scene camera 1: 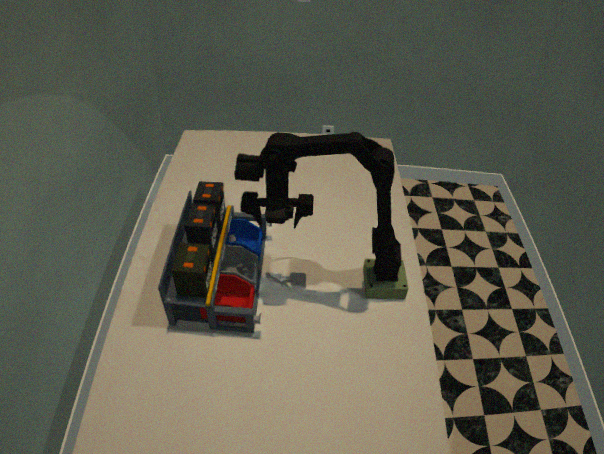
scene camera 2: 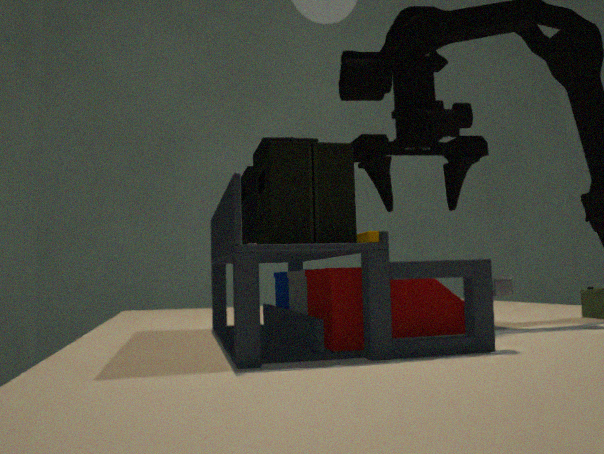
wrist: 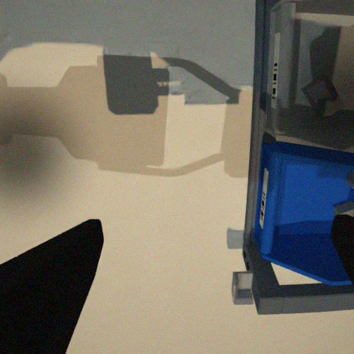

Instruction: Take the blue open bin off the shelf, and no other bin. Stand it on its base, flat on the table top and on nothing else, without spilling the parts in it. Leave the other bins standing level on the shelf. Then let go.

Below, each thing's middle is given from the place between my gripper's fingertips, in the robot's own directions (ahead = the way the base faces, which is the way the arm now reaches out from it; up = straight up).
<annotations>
The blue open bin [scene camera 1: 248, 235] is 120 mm below my hand, 110 mm ahead of it and 60 mm to the right of it. Also, from my hand: red bin [scene camera 2: 334, 294]: 170 mm to the left, 120 mm below, 120 mm ahead; then grey bin [wrist: 301, 47]: 120 mm below, 120 mm ahead, 50 mm to the left.
</annotations>
